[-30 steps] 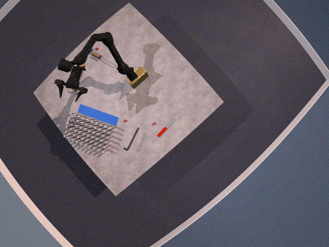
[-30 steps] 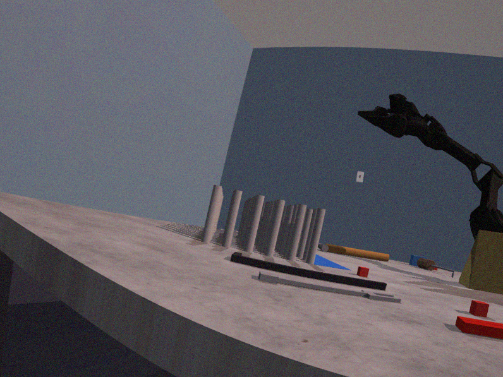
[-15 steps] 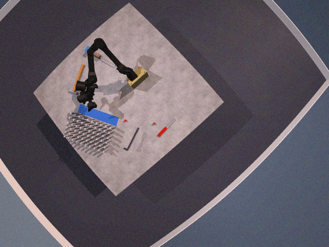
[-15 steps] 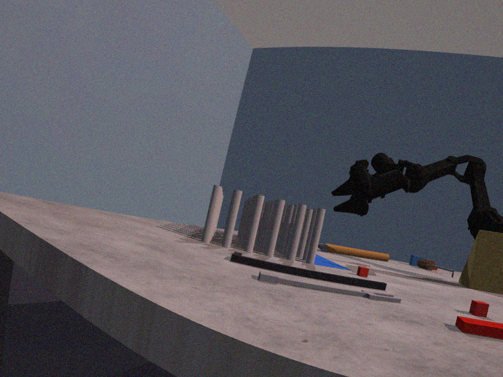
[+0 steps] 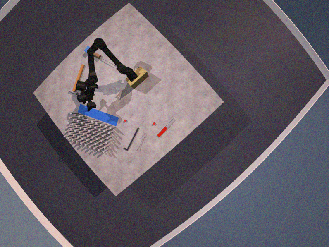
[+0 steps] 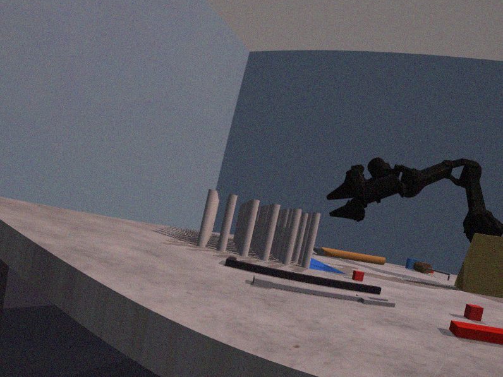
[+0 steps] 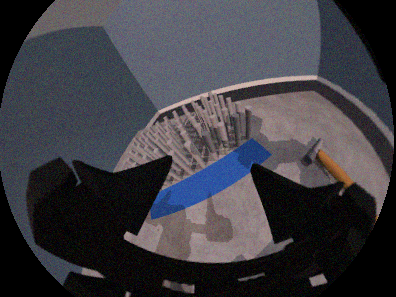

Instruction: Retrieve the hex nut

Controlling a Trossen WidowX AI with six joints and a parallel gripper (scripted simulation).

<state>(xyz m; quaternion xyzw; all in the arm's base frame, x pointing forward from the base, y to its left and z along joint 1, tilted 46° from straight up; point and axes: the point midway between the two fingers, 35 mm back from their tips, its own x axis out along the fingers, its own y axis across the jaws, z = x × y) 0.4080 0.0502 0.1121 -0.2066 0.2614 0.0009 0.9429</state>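
Now: gripper tip 470 mm to the left of the blue cube, 270 mm past it and 130 mm above it. Round my gripper tip: hook tool: 340 mm behind, 280 mm to the right, 140 mm below; then grey wrench: 490 mm to the left, 160 mm behind, 150 mm below; then blue taped strip: 150 mm below, 60 mm to the left, 10 mm ahead.
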